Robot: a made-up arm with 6 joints. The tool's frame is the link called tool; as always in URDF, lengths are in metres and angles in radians. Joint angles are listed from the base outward.
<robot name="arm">
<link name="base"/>
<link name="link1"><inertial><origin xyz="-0.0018 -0.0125 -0.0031"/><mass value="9.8"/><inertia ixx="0.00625" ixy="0" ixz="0" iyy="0.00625" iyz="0" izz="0.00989"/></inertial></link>
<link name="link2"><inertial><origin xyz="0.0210 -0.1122 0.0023"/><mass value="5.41"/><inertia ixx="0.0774" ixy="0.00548" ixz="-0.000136" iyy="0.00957" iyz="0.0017" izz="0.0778"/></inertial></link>
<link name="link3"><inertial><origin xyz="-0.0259 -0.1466 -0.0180"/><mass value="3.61"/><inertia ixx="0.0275" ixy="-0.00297" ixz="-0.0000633" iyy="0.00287" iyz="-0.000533" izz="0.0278"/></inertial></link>
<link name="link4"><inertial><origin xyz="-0.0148 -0.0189 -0.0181"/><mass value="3.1"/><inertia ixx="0.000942" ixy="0" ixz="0" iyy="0.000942" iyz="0" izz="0.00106"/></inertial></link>
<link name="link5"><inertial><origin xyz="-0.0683 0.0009 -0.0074"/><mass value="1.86"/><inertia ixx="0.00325" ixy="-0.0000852" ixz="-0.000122" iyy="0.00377" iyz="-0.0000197" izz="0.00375"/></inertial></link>
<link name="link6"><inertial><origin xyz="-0.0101 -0.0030 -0.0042"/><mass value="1.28"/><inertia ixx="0.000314" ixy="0" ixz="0" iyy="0.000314" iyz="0" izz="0.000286"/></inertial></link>
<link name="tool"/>
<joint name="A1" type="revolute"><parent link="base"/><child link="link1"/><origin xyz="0.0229 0.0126 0.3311" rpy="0 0 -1.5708"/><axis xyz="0 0 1"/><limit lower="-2.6" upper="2.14"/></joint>
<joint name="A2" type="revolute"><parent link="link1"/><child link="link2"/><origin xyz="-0.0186 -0.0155 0.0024" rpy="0 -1.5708 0"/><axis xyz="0 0 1"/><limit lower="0" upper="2.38"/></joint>
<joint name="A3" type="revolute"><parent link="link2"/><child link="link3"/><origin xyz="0.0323 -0.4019 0.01" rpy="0 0 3.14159"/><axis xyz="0 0 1"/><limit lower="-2.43" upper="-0.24"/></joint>
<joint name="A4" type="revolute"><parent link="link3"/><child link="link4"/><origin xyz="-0.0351 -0.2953 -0.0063" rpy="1.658 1.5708 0"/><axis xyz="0 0 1"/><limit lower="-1.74" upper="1.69"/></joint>
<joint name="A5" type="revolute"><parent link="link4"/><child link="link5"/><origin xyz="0.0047 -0.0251 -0.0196" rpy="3.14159 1.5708 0"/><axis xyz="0 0 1"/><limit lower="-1.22" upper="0.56"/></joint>
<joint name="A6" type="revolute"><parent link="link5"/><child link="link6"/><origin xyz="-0.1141 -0.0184 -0.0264" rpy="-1.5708 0 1.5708"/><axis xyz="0 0 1"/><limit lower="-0.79" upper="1.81"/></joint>
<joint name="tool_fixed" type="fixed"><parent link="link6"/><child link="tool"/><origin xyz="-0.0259 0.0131 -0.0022" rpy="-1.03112 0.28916 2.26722"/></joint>
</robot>
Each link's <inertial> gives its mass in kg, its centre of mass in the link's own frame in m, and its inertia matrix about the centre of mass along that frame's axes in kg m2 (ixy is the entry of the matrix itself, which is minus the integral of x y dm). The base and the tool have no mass. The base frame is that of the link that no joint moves.
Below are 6 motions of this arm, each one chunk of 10 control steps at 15 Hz.
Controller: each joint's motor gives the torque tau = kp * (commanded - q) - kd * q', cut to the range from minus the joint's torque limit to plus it. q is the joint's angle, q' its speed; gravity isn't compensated. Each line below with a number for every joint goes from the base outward.
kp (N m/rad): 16 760 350 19 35 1.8
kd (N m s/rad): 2.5 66 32 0.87 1.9 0.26
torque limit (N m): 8 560 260 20 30 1
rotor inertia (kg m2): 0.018 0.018 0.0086 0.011 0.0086 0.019
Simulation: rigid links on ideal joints. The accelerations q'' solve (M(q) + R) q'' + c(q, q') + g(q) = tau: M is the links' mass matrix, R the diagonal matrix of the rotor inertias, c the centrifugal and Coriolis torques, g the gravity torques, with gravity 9.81 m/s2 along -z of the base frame. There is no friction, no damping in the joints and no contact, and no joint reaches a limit. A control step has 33 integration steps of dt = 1/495 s. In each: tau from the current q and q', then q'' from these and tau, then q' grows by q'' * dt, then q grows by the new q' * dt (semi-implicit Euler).
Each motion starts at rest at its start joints. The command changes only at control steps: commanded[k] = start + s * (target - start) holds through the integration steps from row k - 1 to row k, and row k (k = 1, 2, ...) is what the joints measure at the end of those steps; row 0 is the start. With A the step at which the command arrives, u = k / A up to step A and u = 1 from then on. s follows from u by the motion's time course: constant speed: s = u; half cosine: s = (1 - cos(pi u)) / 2; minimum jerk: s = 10 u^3 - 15 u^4 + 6 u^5; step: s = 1 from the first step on.
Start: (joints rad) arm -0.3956 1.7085 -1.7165 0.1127 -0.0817 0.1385
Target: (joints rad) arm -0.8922 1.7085 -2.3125 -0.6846 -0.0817 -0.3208
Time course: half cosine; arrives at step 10
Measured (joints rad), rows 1 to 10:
1: -0.3959 1.7199 -1.7006 0.0996 -0.0523 0.1348
2: -0.3977 1.7438 -1.6967 0.0611 -0.0074 0.1174
3: -0.4041 1.7624 -1.7229 -0.0199 0.0148 0.0858
4: -0.4175 1.7704 -1.7806 -0.1340 0.0153 0.0441
5: -0.4402 1.7704 -1.8610 -0.2649 0.0041 -0.0040
6: -0.4745 1.7662 -1.9525 -0.3974 -0.0102 -0.0561
7: -0.5218 1.7603 -2.0438 -0.5180 -0.0232 -0.1103
8: -0.5825 1.7544 -2.1252 -0.6149 -0.0332 -0.1641
9: -0.6548 1.7490 -2.1890 -0.6791 -0.0394 -0.2134
10: -0.7333 1.7447 -2.2289 -0.7052 -0.0416 -0.2536

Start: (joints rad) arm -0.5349 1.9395 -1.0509 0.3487 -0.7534 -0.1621
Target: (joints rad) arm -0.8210 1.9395 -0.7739 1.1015 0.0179 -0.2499
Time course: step
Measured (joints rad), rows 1 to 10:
1: -0.5343 1.9425 -0.9357 0.8044 -0.2800 -0.1652
2: -0.5729 1.9847 -0.7935 1.1944 0.0256 -0.2184
3: -0.6157 1.9929 -0.7427 1.1901 0.0535 -0.2767
4: -0.6629 1.9884 -0.7392 1.1308 0.0304 -0.3073
5: -0.7138 1.9852 -0.7422 1.1161 0.0201 -0.3122
6: -0.7641 1.9839 -0.7432 1.1185 0.0182 -0.3041
7: -0.8102 1.9835 -0.7430 1.1211 0.0176 -0.2933
8: -0.8496 1.9834 -0.7427 1.1220 0.0168 -0.2845
9: -0.8805 1.9833 -0.7424 1.1224 0.0163 -0.2792
10: -0.9023 1.9832 -0.7422 1.1226 0.0161 -0.2768

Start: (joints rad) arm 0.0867 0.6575 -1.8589 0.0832 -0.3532 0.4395
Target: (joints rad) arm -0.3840 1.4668 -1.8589 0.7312 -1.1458 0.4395
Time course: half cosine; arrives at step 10
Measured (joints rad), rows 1 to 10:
1: 0.0849 0.6506 -1.8505 0.0994 -0.3606 0.4391
2: 0.0808 0.6645 -1.8577 0.1371 -0.4258 0.4412
3: 0.0726 0.7132 -1.8683 0.1964 -0.5283 0.4502
4: 0.0533 0.7988 -1.8735 0.2801 -0.6427 0.4633
5: 0.0082 0.9149 -1.8703 0.3801 -0.7541 0.4743
6: -0.0868 1.0495 -1.8586 0.4740 -0.8507 0.4782
7: -0.1958 1.1885 -1.8413 0.5523 -0.9371 0.4732
8: -0.2444 1.3147 -1.8223 0.6884 -1.0168 0.4586
9: -0.2746 1.4144 -1.8026 0.8335 -1.0710 0.4347
10: -0.3031 1.4785 -1.7852 0.9283 -1.0969 0.4058

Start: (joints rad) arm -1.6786 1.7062 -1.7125 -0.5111 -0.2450 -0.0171
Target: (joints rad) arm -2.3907 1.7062 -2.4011 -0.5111 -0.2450 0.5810
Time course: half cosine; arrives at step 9
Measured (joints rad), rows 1 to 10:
1: -1.6777 1.7179 -1.6992 -0.5307 -0.2198 -0.0125
2: -1.6783 1.7428 -1.7051 -0.5519 -0.1815 0.0071
3: -1.6866 1.7623 -1.7493 -0.5605 -0.1635 0.0480
4: -1.7072 1.7708 -1.8313 -0.5621 -0.1648 0.1109
5: -1.7444 1.7706 -1.9386 -0.5609 -0.1759 0.1916
6: -1.8028 1.7651 -2.0548 -0.5581 -0.1891 0.2829
7: -1.8866 1.7572 -2.1640 -0.5531 -0.2005 0.3757
8: -1.9964 1.7488 -2.2522 -0.5458 -0.2084 0.4594
9: -2.1247 1.7416 -2.3086 -0.5372 -0.2123 0.5236
10: -2.2562 1.7384 -2.3356 -0.5311 -0.2099 0.5627

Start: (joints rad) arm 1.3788 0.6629 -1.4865 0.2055 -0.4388 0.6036
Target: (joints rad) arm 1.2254 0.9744 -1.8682 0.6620 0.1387 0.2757
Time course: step
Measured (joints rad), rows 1 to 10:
1: 1.3624 0.7809 -1.6944 0.5506 -0.0606 0.5594
2: 1.3432 0.8827 -1.7689 0.6865 0.1212 0.4644
3: 1.3007 0.9418 -1.7893 0.6926 0.1886 0.3605
4: 1.2513 0.9670 -1.7992 0.6825 0.2039 0.2768
5: 1.2176 0.9724 -1.8088 0.6758 0.2005 0.2253
6: 1.2038 0.9697 -1.8180 0.6729 0.1943 0.2036
7: 1.2034 0.9655 -1.8249 0.6723 0.1901 0.2019
8: 1.2091 0.9626 -1.8291 0.6728 0.1884 0.2097
9: 1.2161 0.9614 -1.8309 0.6735 0.1884 0.2193
10: 1.2218 0.9614 -1.8313 0.6741 0.1890 0.2269

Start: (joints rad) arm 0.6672 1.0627 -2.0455 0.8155 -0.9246 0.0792
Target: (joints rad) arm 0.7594 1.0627 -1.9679 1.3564 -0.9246 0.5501
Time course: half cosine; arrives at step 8
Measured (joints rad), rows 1 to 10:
1: 0.6615 1.0559 -2.0316 0.8660 -0.9457 0.0819
2: 0.6608 1.0509 -2.0206 0.9425 -0.9588 0.0934
3: 0.6662 1.0486 -2.0088 1.0269 -0.9626 0.1229
4: 0.6760 1.0480 -1.9945 1.1311 -0.9643 0.1745
5: 0.6912 1.0490 -1.9782 1.2459 -0.9656 0.2450
6: 0.7111 1.0513 -1.9615 1.3522 -0.9666 0.3258
7: 0.7325 1.0544 -1.9467 1.4319 -0.9669 0.4054
8: 0.7516 1.0573 -1.9363 1.4721 -0.9668 0.4718
9: 0.7646 1.0590 -1.9311 1.4780 -0.9665 0.5179
10: 0.7699 1.0588 -1.9297 1.4700 -0.9666 0.5448

